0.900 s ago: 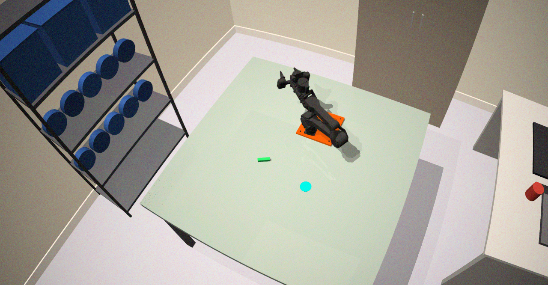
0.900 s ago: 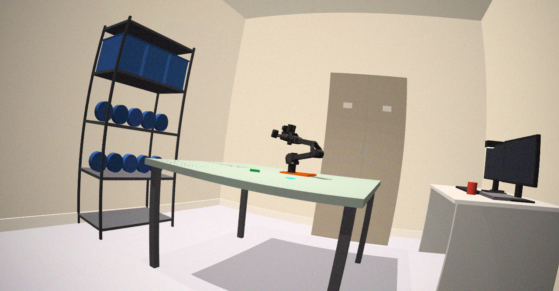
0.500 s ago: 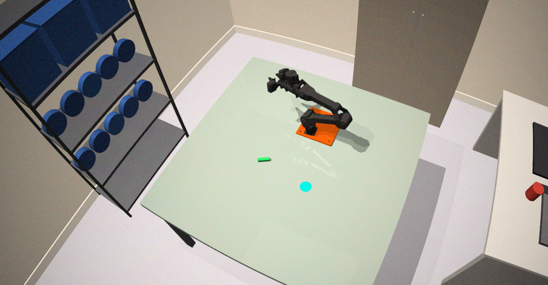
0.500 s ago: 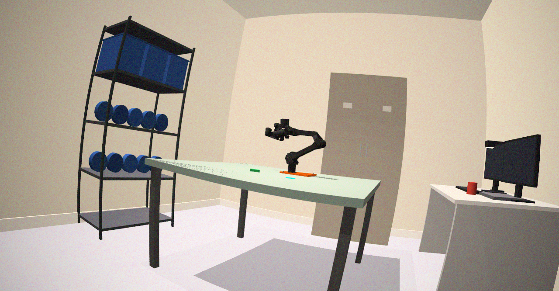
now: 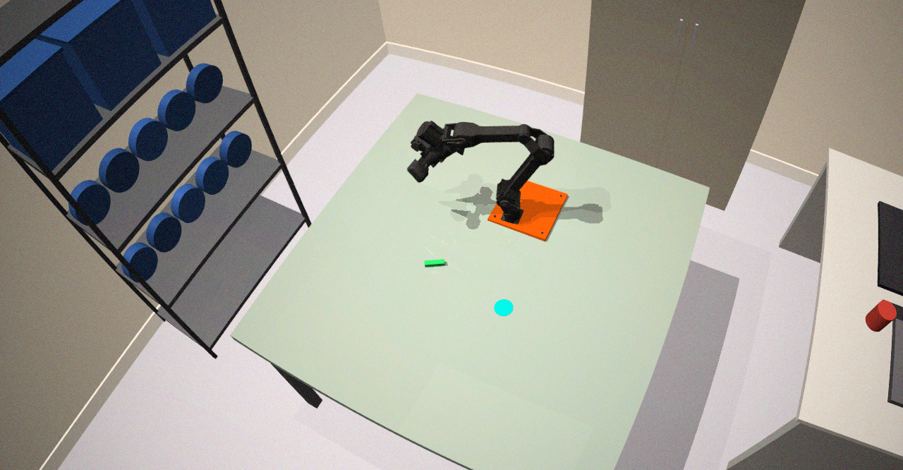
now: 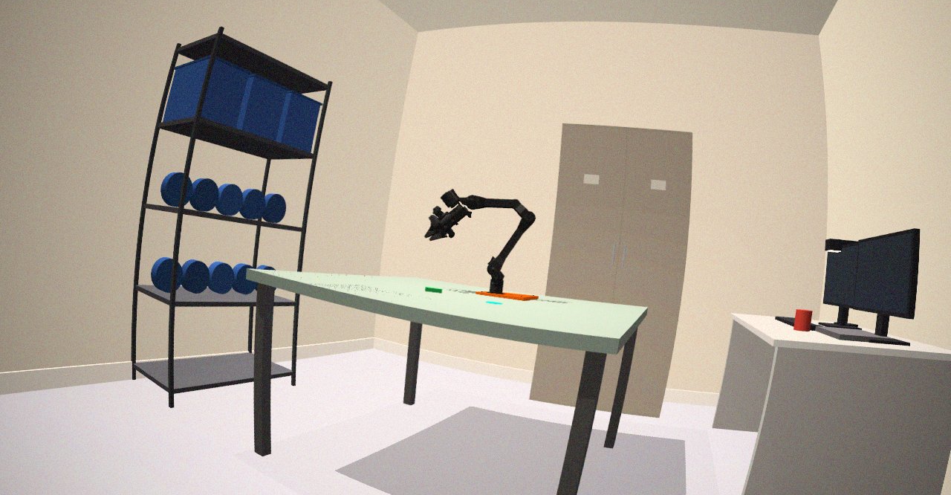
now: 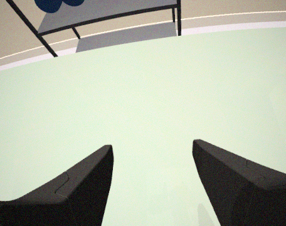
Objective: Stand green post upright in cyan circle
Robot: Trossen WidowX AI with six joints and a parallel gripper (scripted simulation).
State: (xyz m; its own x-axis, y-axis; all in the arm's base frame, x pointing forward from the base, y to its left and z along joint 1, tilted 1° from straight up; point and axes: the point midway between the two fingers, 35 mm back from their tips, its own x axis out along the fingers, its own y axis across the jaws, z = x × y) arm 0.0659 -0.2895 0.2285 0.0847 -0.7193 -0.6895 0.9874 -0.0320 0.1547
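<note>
Right now my gripper tip is 20 cm short of the green post, 20 cm above it and 15 cm to the right of it. From my gripper tip the other things lie so: cyan circle (42 cm to the left, 28 cm ahead, 21 cm below).
</note>
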